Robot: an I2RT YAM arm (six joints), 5 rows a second.
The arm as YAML. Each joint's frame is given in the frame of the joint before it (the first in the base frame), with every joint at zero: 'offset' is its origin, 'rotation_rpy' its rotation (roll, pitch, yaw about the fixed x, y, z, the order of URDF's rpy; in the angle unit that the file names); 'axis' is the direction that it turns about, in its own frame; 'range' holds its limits. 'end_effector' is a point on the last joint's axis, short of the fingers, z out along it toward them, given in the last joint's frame.
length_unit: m
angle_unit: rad
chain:
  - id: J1
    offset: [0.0, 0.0, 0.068]
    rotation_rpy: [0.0, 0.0, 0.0]
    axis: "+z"
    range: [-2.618, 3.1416]
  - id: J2
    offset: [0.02, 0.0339, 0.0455]
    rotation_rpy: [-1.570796, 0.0, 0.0]
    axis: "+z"
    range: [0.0, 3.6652]
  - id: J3
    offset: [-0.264, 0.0, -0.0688]
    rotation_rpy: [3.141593, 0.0, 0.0]
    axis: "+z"
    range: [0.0, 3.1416]
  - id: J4
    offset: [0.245, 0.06, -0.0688]
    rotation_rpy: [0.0, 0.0, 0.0]
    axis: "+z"
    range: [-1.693, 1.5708]
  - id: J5
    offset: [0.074, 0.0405, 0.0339]
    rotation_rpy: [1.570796, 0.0, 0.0]
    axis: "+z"
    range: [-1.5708, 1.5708]
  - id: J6
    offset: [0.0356, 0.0, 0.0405]
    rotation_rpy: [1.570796, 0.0, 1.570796]
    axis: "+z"
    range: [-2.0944, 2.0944]
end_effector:
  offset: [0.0, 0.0, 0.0]
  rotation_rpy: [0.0, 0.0, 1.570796]
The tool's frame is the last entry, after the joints.
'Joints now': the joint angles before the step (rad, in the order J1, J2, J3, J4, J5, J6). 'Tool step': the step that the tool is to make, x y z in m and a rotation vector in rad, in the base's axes. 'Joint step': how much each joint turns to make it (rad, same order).
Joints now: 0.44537 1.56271 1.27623 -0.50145 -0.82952 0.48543
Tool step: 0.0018 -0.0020 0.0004 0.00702 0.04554 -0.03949
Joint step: -0.00727 0.00018 0.00033 0.00631 0.00456 0.06062
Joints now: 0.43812 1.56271 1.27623 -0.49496 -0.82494 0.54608
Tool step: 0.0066 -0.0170 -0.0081 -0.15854 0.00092 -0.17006
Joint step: -0.03848 0.00016 0.00000 -0.06811 0.19535 -0.00415
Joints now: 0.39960 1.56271 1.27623 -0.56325 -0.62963 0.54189
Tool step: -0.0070 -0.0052 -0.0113 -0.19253 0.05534 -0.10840
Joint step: 0.01197 0.00035 -0.00124 -0.12538 0.19617 0.00052
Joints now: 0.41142 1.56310 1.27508 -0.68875 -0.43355 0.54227
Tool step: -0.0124 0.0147 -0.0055 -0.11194 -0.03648 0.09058
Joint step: 0.06534 -0.00014 -0.00671 -0.04337 0.08474 -0.09108
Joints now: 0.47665 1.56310 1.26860 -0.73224 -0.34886 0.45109
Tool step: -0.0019 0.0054 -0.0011 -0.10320 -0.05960 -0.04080
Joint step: 0.03199 0.00053 -0.00005 0.00438 0.13959 0.00033
